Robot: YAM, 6 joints.
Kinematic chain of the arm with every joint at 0, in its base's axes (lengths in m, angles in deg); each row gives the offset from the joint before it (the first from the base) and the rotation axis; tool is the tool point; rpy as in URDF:
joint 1: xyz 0 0 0.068 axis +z
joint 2: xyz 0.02 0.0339 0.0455 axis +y
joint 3: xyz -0.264 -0.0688 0 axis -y
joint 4: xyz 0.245 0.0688 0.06 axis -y
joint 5: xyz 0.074 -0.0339 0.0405 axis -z
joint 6: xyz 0.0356 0 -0.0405 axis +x
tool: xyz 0 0 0 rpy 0 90 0
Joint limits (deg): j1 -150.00..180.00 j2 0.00..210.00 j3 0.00..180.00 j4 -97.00..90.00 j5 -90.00..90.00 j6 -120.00..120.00
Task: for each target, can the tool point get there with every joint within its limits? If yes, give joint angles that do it. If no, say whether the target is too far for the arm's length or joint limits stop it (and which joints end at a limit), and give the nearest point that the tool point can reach.
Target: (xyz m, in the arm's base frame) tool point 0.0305 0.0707 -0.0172
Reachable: yes | joints 74.27 169.27 40.52 -78.06 16.65 -75.33
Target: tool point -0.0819 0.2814 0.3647
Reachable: yes | joints 101.51 90.04 95.19 -75.76 -42.62 -2.26
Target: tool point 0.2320 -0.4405 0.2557
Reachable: yes | joints -58.90 124.65 106.97 -19.82 54.24 -44.57
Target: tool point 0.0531 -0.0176 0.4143
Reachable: yes | joints 4.88 21.11 51.84 -14.24 38.21 30.13
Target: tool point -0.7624 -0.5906 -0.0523
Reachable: no: too far | nearest point -0.5031 -0.3897 0.0053 | short by 0.333 m
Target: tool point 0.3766 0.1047 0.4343
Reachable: yes | joints 11.95 117.06 144.35 -80.51 -43.46 -40.91
